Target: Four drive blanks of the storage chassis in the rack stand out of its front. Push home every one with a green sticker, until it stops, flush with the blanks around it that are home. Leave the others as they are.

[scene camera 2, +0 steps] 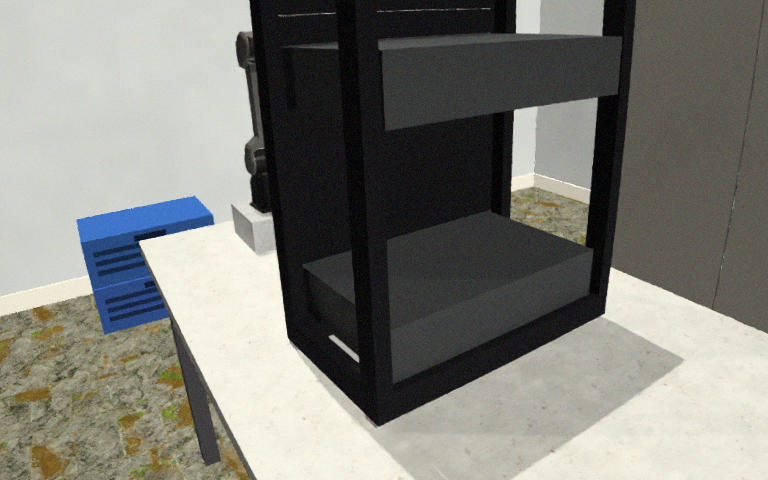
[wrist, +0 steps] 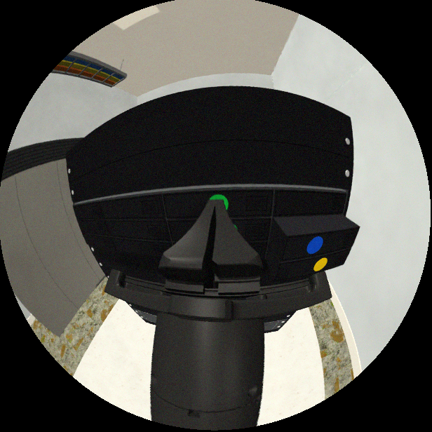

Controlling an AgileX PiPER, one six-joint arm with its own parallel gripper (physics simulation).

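In the wrist view, my gripper [wrist: 216,207] is shut, its tips in front of the upper green sticker [wrist: 223,199] on a middle drive blank of the black storage chassis [wrist: 120,202]. A second green sticker [wrist: 235,228], just below, is mostly hidden by a finger. How far the green-stickered blanks stand out, and whether the tips touch, I cannot tell. At the right, the blank with a blue sticker [wrist: 314,245] and the one below it with a yellow sticker [wrist: 320,264] plainly stand out. The rack [scene camera 2: 362,198] shows from another side in scene camera 2, hiding the gripper.
The arm [scene camera 2: 256,107] rises from a pale block [scene camera 2: 252,229] beyond the rack on the white table [scene camera 2: 226,294]. Two grey boxes [scene camera 2: 498,76] [scene camera 2: 492,322] sit in the rack. A blue cabinet [scene camera 2: 116,260] stands beyond the table edge. The protruding pair is right of my fingers.
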